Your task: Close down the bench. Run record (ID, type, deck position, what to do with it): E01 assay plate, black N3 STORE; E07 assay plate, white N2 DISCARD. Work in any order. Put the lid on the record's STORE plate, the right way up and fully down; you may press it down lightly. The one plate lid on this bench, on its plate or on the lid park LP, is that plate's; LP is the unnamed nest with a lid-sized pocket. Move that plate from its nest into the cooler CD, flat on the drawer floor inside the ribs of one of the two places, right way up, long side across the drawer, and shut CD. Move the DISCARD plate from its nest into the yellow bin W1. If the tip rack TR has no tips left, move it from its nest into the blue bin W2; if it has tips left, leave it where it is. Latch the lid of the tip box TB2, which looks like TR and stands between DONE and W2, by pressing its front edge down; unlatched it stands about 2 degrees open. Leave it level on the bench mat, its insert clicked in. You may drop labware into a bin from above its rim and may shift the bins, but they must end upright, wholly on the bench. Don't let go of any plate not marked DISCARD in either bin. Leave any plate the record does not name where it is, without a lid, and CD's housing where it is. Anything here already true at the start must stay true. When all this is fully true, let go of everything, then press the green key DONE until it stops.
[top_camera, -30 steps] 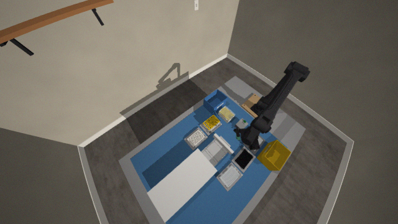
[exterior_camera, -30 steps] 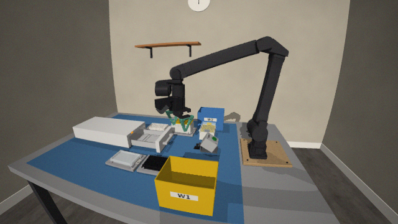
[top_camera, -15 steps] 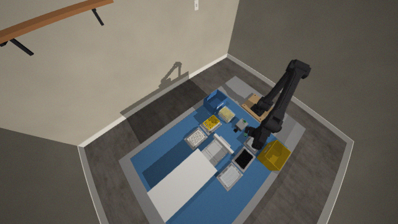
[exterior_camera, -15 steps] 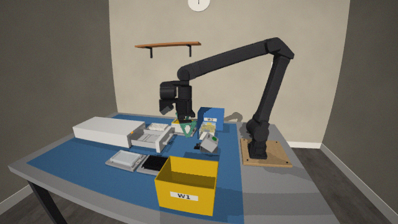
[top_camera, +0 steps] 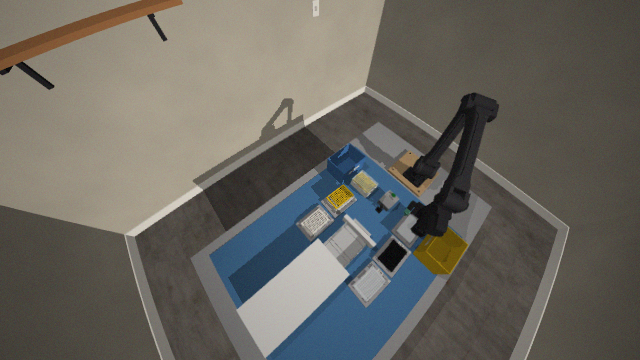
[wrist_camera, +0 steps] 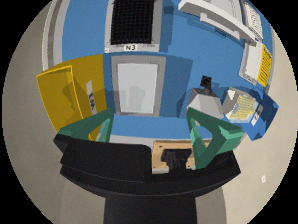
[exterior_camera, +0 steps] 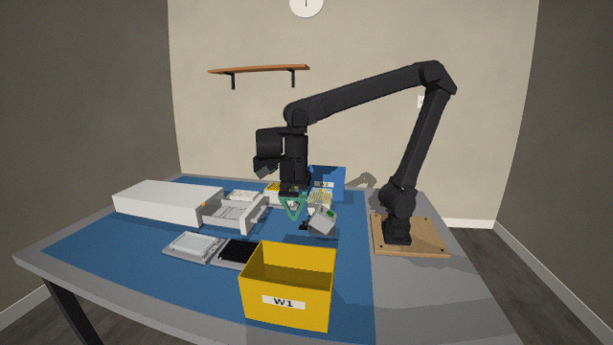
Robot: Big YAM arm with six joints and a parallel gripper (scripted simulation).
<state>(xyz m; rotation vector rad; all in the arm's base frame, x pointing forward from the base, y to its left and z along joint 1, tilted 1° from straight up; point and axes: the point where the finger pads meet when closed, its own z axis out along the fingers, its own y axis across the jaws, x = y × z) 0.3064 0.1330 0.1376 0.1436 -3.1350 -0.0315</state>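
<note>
Now: the grey plate lid 13 cm below my hand, 3 cm to the left of it and 3 cm behind it. The rest, counted from my hand: grey lid park nest: 14 cm below, 3 cm to the left, 3 cm behind; then done key block: 15 cm to the right, 10 cm below, 6 cm behind; then green DONE key: 15 cm to the right, 8 cm below, 8 cm behind.
</note>
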